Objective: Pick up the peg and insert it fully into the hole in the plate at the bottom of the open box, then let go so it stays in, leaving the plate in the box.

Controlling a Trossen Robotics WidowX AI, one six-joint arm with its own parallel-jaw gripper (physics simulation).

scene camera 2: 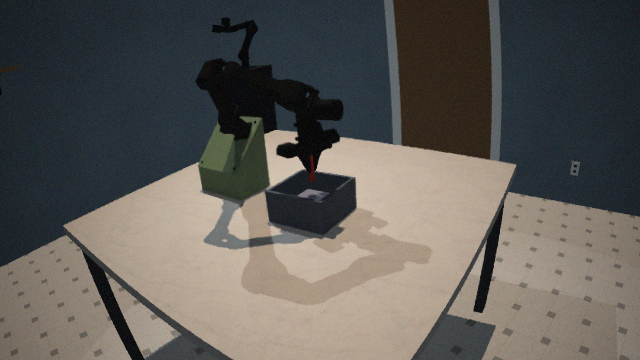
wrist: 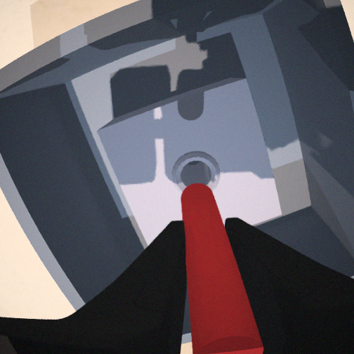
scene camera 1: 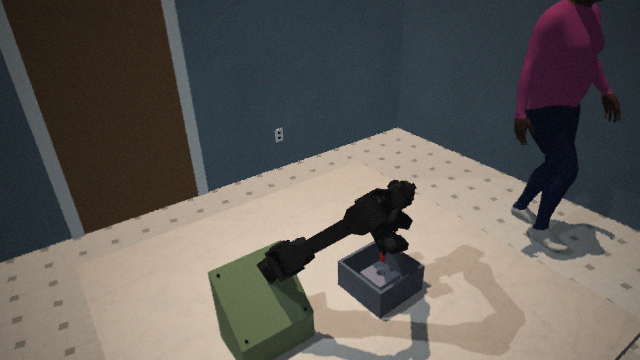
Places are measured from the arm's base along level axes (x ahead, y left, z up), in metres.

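Pixels of known places: gripper, fingertip midpoint: (scene camera 2: 311,172) (scene camera 1: 382,252); arm's base, link origin: (scene camera 2: 243,131) (scene camera 1: 272,267).
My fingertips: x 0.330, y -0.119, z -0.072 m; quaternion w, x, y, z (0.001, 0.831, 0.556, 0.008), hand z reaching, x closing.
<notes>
For each thing: its top centre in the pictures, then the offset to it from my fingertips. Level surfaces: height alone.
- red peg, top centre: (scene camera 2: 310,155) (scene camera 1: 383,239) dy +0.000, dx +0.000, dz +0.051 m
- open dark box, top centre: (scene camera 2: 310,184) (scene camera 1: 380,263) dy +0.001, dx -0.008, dz -0.038 m
- light plate, top centre: (scene camera 2: 311,195) (scene camera 1: 380,272) dy +0.001, dx -0.008, dz -0.075 m
- table, surface height: dz -0.136 m
The red peg (scene camera 1: 382,256) (scene camera 2: 312,169) (wrist: 215,265) is held between the fingers of my gripper (scene camera 2: 312,170) (wrist: 203,231), which is shut on it. Its lower end hangs above the plate, roughly at the height of the box's rim. The open dark box (scene camera 1: 360,292) (scene camera 2: 295,212) (wrist: 35,190) stands on the table. The light plate (scene camera 1: 372,276) (scene camera 2: 310,192) (wrist: 140,150) lies at the bottom of the box. In the wrist view the round hole (wrist: 195,172) shows just beyond the peg's tip, and the tip overlaps its near edge. The gap between tip and plate is hard to judge.
The green slanted base block (scene camera 1: 260,300) (scene camera 2: 235,175) carries the arm and stands beside the box. The box's walls rise around the plate on all sides. The table (scene camera 1: 175,280) (scene camera 2: 175,210) bears both. A person in a pink top (scene camera 1: 560,60) is beyond the table.
</notes>
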